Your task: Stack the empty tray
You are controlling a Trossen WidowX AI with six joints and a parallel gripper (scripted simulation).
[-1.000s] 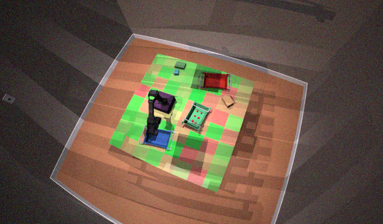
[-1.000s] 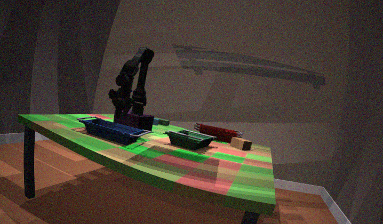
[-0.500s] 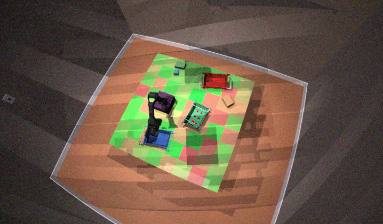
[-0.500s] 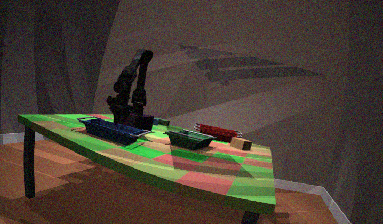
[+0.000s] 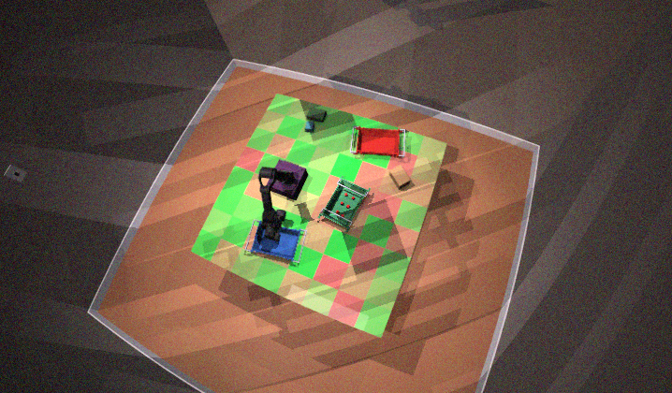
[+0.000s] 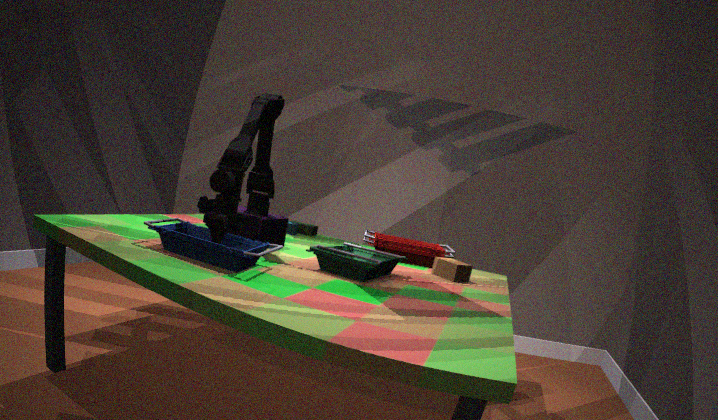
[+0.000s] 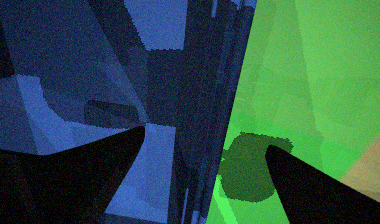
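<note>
My gripper tip is 10 mm short of the blue tray, 80 mm to the left of it and 30 mm below it. Round my gripper tip: small blue block (100 mm behind, 720 mm to the left, 10 mm above); then green block (90 mm behind, 830 mm to the left, 10 mm above); then brown block (580 mm ahead, 540 mm to the left, 20 mm above).
</note>
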